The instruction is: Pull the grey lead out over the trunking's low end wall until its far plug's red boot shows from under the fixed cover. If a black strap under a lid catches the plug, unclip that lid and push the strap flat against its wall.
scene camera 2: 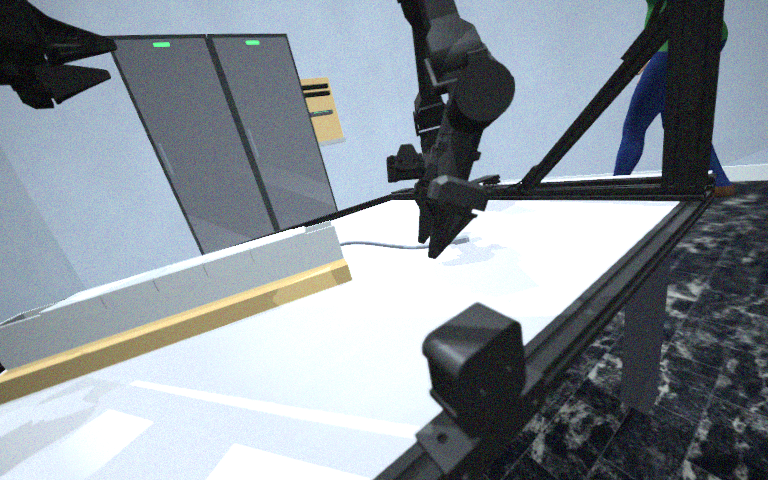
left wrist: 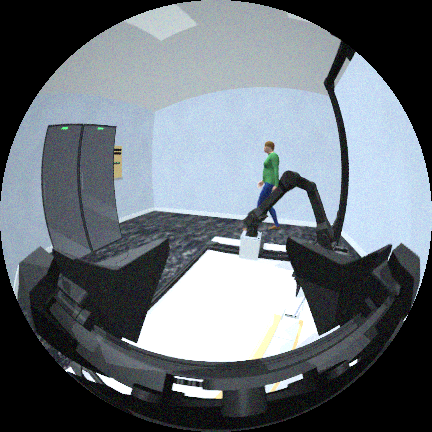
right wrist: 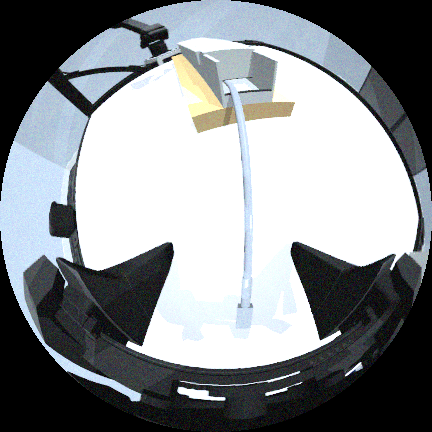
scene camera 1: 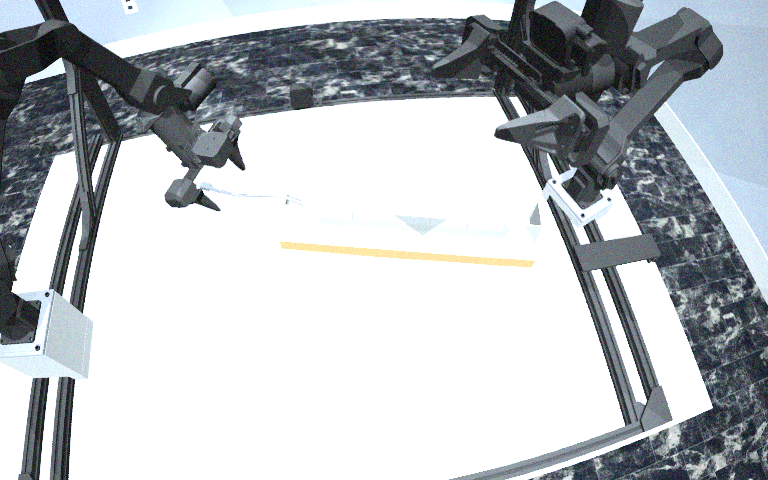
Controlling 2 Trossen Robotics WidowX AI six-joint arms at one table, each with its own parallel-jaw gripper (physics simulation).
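Seen in the pictures: left gripper, between the fingertips: (scene camera 2: 112,60) (left wrist: 229,244) (scene camera 1: 462,99); right gripper, between the fingertips: (scene camera 2: 425,250) (left wrist: 305,299) (right wrist: 234,248) (scene camera 1: 231,190); left arm's base, origin of its link: (right wrist: 160,53) (scene camera 1: 582,191); right arm's base, origin of its link: (left wrist: 251,234) (scene camera 1: 21,322).
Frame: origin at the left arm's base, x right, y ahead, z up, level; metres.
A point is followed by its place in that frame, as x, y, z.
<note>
The pale grey lead (scene camera 1: 243,195) {0.280, 0.526, -0.023} (scene camera 2: 385,245) {0.268, 0.509, -0.017} (right wrist: 247,200) {0.284, 0.527, -0.024} runs out over the low end wall (right wrist: 247,97) {0.208, 0.474, -0.010} of the trunking (scene camera 2: 186,288) {0.119, 0.295, 0.010}. Its near plug (scene camera 1: 206,186) {0.345, 0.583, -0.033} (scene camera 2: 460,240) {0.352, 0.578, -0.036} (right wrist: 244,316) {0.348, 0.583, -0.033} lies on the table. My right gripper (scene camera 1: 231,189) {0.314, 0.541, -0.036} (scene camera 2: 427,249) {0.314, 0.541, -0.036} (right wrist: 234,248) {0.314, 0.541, -0.036} is open above the lead, fingers spread to either side of it, near the plug end. My left gripper (scene camera 1: 466,103) {-0.003, 0.351, 0.321} (scene camera 2: 111,59) {-0.003, 0.351, 0.321} (left wrist: 229,244) {-0.003, 0.351, 0.321} is open and empty, high behind the trunking's right part in scene camera 1. No red boot or black strap shows; the trunking's inside is mostly hidden, and its lids are washed out.
A yellow-tan strip (scene camera 1: 407,255) {0.053, 0.340, -0.030} (scene camera 2: 169,333) {0.131, 0.259, -0.027} runs along the trunking's long side. Dark frame rails (scene camera 1: 600,333) {-0.220, 0.139, -0.034} edge the table. A black block (scene camera 1: 301,96) {0.451, 0.345, -0.004} (scene camera 2: 475,362) {0.472, 0.325, 0.007} (right wrist: 62,219) {0.453, 0.352, -0.011} sits on one rail. A person (left wrist: 270,170) stands beyond the table, and dark cabinets (scene camera 2: 169,113) stand by the wall.
</note>
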